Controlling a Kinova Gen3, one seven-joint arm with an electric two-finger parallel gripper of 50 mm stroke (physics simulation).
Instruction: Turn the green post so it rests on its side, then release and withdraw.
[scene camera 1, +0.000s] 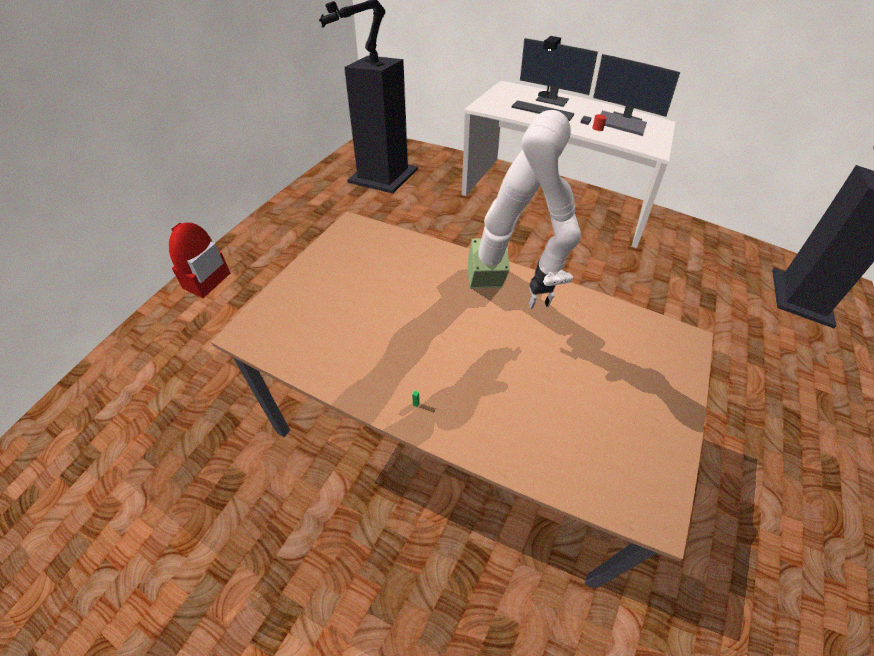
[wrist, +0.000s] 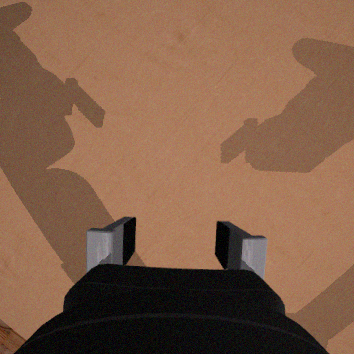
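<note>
The small green post (scene camera 1: 415, 398) stands upright on the table (scene camera 1: 296, 310) near its front edge in the scene view. It does not show in the wrist view. My gripper (scene camera 1: 541, 303) (wrist: 175, 236) is open and empty. It hangs above the back part of the table, well behind and to the right of the post, with its fingers pointing down.
The green base block (scene camera 1: 488, 273) carries the arm at the table's back edge, left of the gripper. Shadows of the arm fall across the table top. A white desk (scene camera 1: 487, 103) with monitors stands behind. A red backpack (scene camera 1: 189, 243) is at the left, off the table.
</note>
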